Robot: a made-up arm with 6 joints.
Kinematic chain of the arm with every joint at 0, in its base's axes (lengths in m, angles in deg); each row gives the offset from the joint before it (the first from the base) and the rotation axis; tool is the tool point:
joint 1: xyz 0 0 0.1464 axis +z
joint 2: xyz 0 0 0 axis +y
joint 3: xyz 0 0 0.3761 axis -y
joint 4: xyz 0 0 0 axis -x
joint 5: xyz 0.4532 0 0 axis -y
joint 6: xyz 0 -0.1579 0 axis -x
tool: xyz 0 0 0
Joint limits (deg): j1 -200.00..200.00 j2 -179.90..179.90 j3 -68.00..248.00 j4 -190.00..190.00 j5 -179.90..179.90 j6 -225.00..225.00
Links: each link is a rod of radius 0.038 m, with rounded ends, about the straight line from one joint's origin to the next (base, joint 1, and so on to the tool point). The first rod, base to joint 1, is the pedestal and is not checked.
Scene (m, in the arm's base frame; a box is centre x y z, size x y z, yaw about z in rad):
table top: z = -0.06
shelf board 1: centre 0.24 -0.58 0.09 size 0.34 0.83 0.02 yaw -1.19
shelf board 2: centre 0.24 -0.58 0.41 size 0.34 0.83 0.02 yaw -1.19
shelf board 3: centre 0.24 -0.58 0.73 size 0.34 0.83 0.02 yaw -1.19
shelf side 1: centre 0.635 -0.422 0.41 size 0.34 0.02 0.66 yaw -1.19
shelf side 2: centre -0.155 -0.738 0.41 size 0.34 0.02 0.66 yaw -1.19
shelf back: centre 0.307 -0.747 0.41 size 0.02 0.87 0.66 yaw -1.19
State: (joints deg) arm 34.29 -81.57 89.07 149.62 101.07 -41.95
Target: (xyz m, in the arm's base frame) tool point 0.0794 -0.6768 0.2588
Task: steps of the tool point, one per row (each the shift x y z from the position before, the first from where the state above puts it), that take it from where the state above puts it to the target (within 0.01 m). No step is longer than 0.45 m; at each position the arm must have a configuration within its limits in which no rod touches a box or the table.
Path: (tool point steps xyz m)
1: -0.0158 0.2988 0.2677
2: 0.1865 0.2563 0.2201
3: 0.3107 0.0967 0.1359
4: 0.2994 -0.0959 0.0323
5: 0.1702 -0.2227 -0.0694
6: 0.0022 -0.2274 -0.1486
7: -0.1124 -0.1250 -0.1899
8: -0.1223 0.0112 -0.1858
9: 0.0091 -0.1121 0.0252
10: 0.0422 -0.1090 -0.0006
11: 0.0739 -0.0914 -0.0247

